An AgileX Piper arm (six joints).
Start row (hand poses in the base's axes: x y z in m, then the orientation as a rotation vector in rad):
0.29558, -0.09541, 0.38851, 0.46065, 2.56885, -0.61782
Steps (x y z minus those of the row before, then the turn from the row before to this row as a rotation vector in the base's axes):
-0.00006, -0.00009, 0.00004, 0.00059, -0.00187, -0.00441
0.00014, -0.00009, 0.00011, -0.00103, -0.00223, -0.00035
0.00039, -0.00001, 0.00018, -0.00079, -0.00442, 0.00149
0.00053, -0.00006, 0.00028, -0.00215, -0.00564, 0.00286
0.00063, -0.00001, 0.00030, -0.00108, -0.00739, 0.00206
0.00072, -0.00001, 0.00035, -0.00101, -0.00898, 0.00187
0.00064, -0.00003, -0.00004, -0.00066, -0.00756, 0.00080
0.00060, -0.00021, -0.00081, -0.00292, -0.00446, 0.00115
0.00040, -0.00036, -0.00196, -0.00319, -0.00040, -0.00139
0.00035, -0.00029, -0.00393, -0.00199, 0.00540, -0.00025
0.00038, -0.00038, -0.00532, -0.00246, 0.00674, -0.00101
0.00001, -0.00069, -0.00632, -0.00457, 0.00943, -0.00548
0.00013, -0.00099, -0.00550, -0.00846, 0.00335, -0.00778
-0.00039, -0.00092, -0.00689, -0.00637, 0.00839, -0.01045
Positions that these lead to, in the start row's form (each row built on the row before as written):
0.29552, -0.09550, 0.38855, 0.46700, 2.56698, -0.61791
0.29566, -0.09559, 0.38866, 0.46755, 2.56441, -0.61847
0.29605, -0.09560, 0.38884, 0.46619, 2.56003, -0.61724
0.29658, -0.09566, 0.38912, 0.46282, 2.55404, -0.61675
0.29721, -0.09567, 0.38942, 0.46121, 2.54678, -0.61454
0.29793, -0.09568, 0.38977, 0.46018, 2.53803, -0.61171
0.29857, -0.09571, 0.38973, 0.46038, 2.53068, -0.60938
0.29917, -0.09592, 0.38892, 0.45872, 2.52535, -0.61089
0.29957, -0.09628, 0.38696, 0.45944, 2.52353, -0.61520
0.29992, -0.09657, 0.38303, 0.45798, 2.52777, -0.61979
0.30030, -0.09695, 0.37771, 0.45706, 2.53301, -0.62576
0.30031, -0.09764, 0.37139, 0.46063, 2.53952, -0.63705
0.30044, -0.09863, 0.36589, 0.46709, 2.53840, -0.65170
0.30005, -0.09955, 0.35900, 0.47668, 2.54264, -0.66673

